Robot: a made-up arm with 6 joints. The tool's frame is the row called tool. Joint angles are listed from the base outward.
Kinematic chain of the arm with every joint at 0, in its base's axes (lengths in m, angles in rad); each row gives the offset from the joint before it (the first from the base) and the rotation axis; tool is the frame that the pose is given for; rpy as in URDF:
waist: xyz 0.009 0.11 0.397 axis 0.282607 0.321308 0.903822
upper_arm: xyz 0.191 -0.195 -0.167 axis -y
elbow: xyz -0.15 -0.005 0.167 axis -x
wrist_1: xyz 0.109 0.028 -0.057 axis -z
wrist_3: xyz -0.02 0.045 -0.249 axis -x
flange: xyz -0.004 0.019 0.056 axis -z
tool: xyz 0.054 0.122 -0.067 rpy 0 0 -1.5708
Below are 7 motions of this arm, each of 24 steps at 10 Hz.
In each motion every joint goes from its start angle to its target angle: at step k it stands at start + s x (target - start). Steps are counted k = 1, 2, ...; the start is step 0. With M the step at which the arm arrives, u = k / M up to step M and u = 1 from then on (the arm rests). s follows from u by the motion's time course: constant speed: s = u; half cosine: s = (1 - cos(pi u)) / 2; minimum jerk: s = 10 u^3 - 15 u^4 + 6 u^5.
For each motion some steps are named. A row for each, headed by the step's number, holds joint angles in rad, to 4 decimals.
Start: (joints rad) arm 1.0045 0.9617 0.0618 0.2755 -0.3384 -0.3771
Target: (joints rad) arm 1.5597 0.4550 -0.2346 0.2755 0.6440 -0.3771
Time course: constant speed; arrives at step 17
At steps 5, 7, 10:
5: 1.1678 0.8127 -0.0254 0.2755 -0.0495 -0.3771
7: 1.2331 0.7531 -0.0602 0.2755 0.0661 -0.3771
10: 1.3311 0.6636 -0.1126 0.2755 0.2395 -0.3771

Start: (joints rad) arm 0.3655 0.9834 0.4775 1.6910 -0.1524 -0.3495
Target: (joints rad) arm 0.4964 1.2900 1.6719 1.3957 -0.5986 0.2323
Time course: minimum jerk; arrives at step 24
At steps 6, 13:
6: 0.3791 1.0151 0.6011 1.6604 -0.1986 -0.2893
13: 0.4411 1.1605 1.1676 1.5204 -0.4102 -0.0134

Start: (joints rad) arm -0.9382 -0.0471 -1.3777 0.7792 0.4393 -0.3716
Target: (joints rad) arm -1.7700 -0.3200 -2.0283 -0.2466 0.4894 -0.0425
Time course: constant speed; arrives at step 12
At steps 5, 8, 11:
5: -1.2848 -0.1608 -1.6488 0.3518 0.4602 -0.2345
8: -1.4927 -0.2290 -1.8114 0.0953 0.4727 -0.1522
11: -1.7007 -0.2973 -1.9741 -0.1611 0.4852 -0.0699

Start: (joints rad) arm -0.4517 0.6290 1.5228 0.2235 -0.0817 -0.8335
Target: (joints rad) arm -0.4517 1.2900 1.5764 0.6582 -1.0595 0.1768
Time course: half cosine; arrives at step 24
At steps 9, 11, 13, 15, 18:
9: -0.4517 0.8330 1.5393 0.3577 -0.3835 -0.5217
11: -0.4517 0.9164 1.5461 0.4125 -0.5068 -0.3943
13: -0.4517 1.0026 1.5531 0.4692 -0.6344 -0.2624
15: -0.4517 1.0860 1.5599 0.5240 -0.7577 -0.1350
18: -0.4517 1.1932 1.5686 0.5945 -0.9163 0.0288

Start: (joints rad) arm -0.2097 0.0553 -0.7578 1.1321 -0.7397 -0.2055
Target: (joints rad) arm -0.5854 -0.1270 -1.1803 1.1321 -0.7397 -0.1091
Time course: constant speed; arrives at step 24
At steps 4, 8, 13, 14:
4: -0.2723 0.0249 -0.8282 1.1321 -0.7397 -0.1894
8: -0.3349 -0.0055 -0.8986 1.1321 -0.7397 -0.1734
13: -0.4132 -0.0434 -0.9867 1.1321 -0.7397 -0.1533
14: -0.4289 -0.0510 -1.0043 1.1321 -0.7397 -0.1493

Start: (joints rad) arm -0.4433 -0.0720 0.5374 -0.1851 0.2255 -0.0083
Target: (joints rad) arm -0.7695 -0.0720 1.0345 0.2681 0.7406 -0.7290
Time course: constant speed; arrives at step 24
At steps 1, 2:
1: -0.4569 -0.0720 0.5581 -0.1662 0.2470 -0.0383
2: -0.4705 -0.0720 0.5788 -0.1473 0.2684 -0.0684

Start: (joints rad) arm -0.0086 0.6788 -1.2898 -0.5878 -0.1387 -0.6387
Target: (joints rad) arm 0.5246 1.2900 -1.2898 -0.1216 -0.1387 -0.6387
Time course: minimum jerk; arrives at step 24
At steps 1, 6, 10, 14, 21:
1: -0.0082 0.6792 -1.2898 -0.5875 -0.1387 -0.6387
6: 0.0466 0.7421 -1.2898 -0.5395 -0.1387 -0.6387
10: 0.1762 0.8907 -1.2898 -0.4262 -0.1387 -0.6387
14: 0.3398 1.0781 -1.2898 -0.2832 -0.1387 -0.6387
21: 0.5160 1.2802 -1.2898 -0.1291 -0.1387 -0.6387

